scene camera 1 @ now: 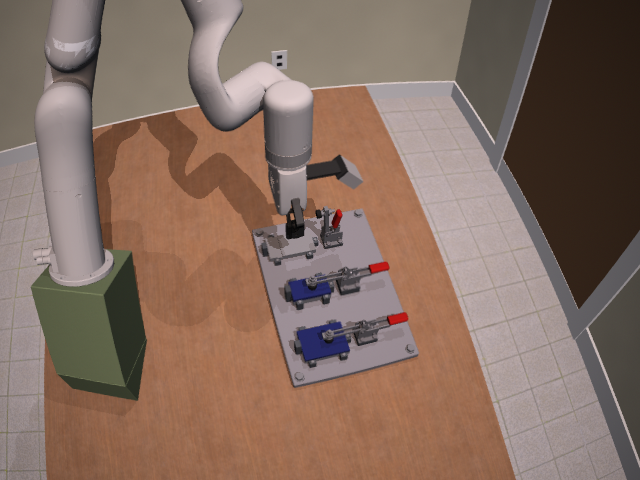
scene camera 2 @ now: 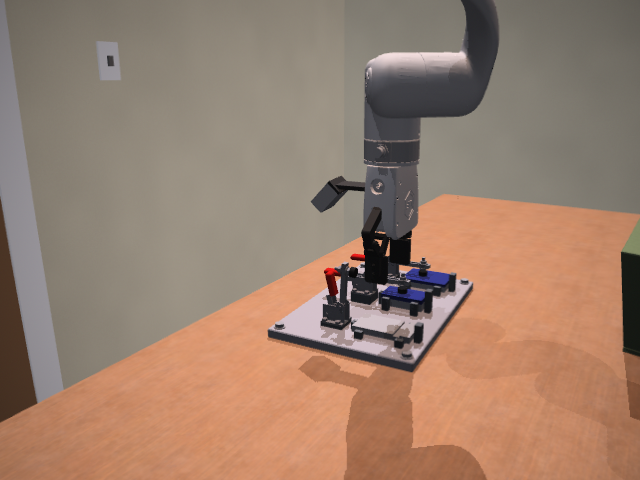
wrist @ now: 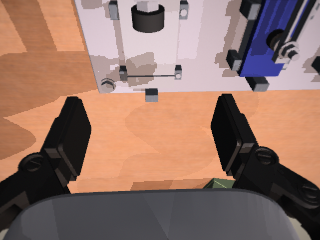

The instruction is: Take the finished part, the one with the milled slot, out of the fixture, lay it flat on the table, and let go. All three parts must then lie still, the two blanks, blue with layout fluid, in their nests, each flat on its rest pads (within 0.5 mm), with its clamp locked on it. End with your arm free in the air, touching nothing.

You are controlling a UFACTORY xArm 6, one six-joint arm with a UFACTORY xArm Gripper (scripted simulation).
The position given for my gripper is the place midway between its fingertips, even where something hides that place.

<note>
In view: my gripper (scene camera 2: 388,272), a finished part (scene camera 2: 387,328) and a grey fixture plate (wrist: 203,41).
The finished part shows as well in scene camera 1 (scene camera 1: 278,247). My gripper is seen too in scene camera 1 (scene camera 1: 289,216) and in the wrist view (wrist: 151,111).
</note>
